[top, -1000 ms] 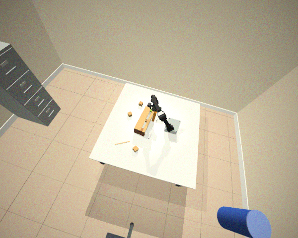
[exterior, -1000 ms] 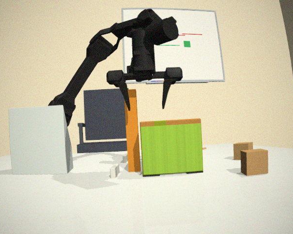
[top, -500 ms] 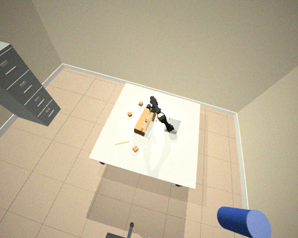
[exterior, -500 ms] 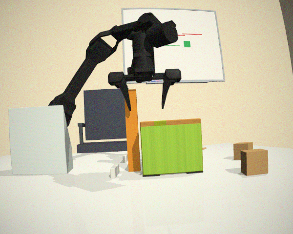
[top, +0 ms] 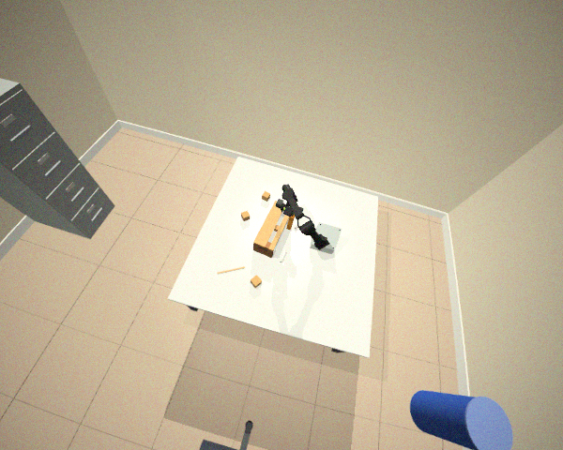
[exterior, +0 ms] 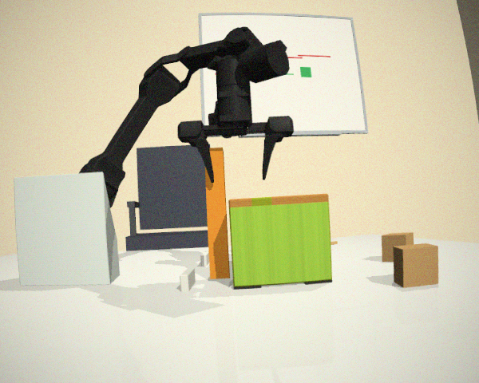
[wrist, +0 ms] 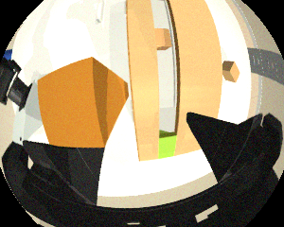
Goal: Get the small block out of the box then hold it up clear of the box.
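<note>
Right now the small tan block is 10 cm to the left of my gripper tip, 7 cm below it and 4 cm ahead of it. Round my gripper tip: box: 10 cm to the left, 10 cm below, 3 cm ahead; then thin stick: 47 cm to the left, 24 cm ahead, 16 cm below; then orange bar: 5 cm below, 4 cm behind, 2 cm to the left.
</note>
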